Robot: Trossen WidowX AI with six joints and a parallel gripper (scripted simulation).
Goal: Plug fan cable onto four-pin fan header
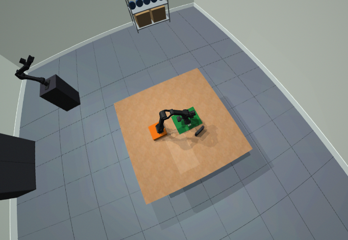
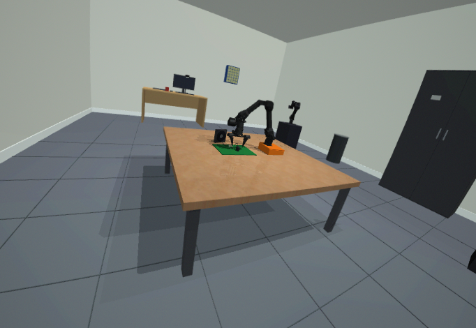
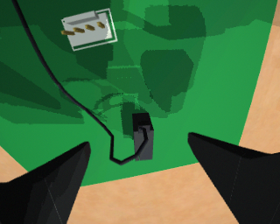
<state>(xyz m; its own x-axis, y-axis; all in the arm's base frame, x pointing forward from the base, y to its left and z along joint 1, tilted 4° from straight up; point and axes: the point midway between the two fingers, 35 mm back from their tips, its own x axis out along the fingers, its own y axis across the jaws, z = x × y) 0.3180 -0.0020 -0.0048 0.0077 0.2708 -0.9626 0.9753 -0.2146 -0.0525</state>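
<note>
The black plug lies 2 cm below my gripper tip and 1 cm to the left of it. Also, from my gripper tip: black fan (21 cm to the right, 6 cm ahead, 2 cm above); green board (5 cm below, 2 cm to the right, 1 cm ahead); white four-pin header (9 cm to the right, 4 cm below, 1 cm ahead).
</note>
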